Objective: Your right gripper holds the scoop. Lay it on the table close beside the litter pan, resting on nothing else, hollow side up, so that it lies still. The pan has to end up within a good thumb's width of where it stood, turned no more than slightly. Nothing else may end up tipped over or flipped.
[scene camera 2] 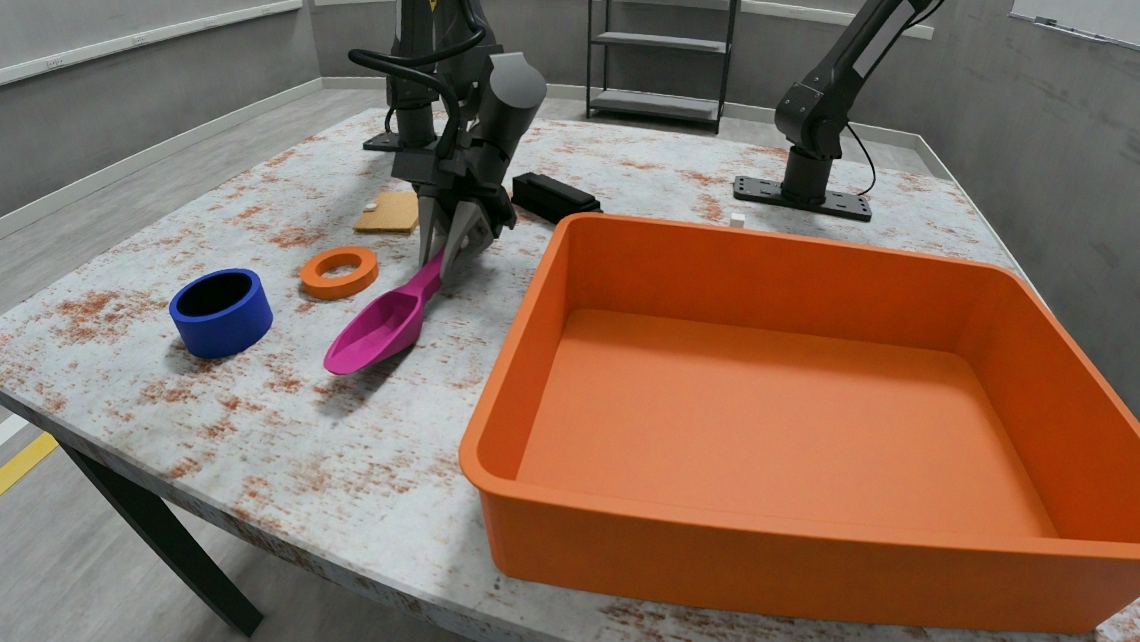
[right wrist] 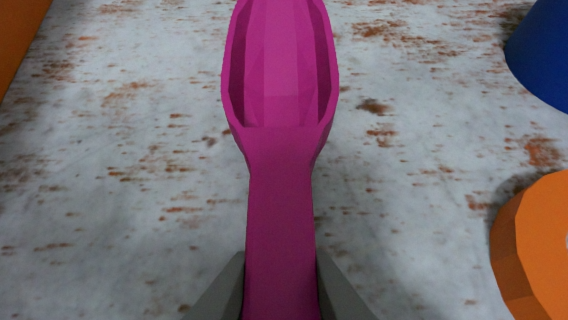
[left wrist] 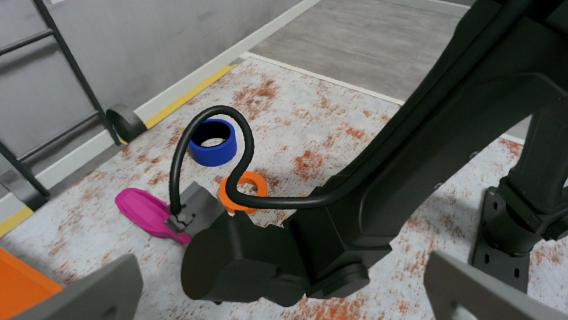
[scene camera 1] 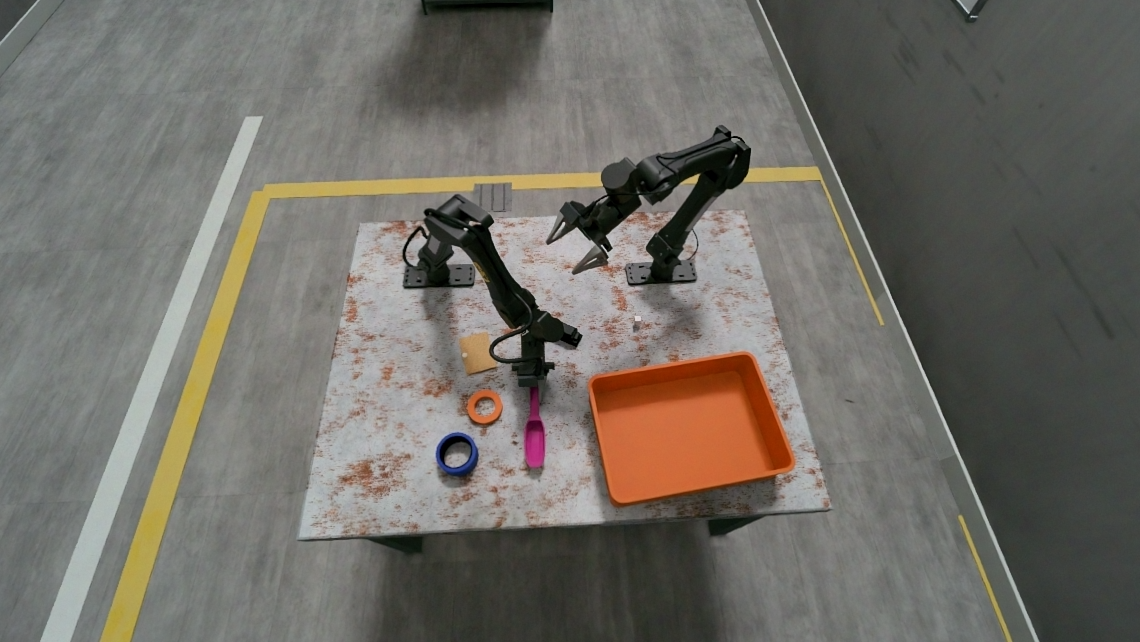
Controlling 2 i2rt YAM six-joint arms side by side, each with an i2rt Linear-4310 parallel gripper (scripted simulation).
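Left wrist view: the left gripper and the right gripper visible. Right wrist view: the right gripper visible here too. The pictures also show a magenta scoop and an orange litter pan.
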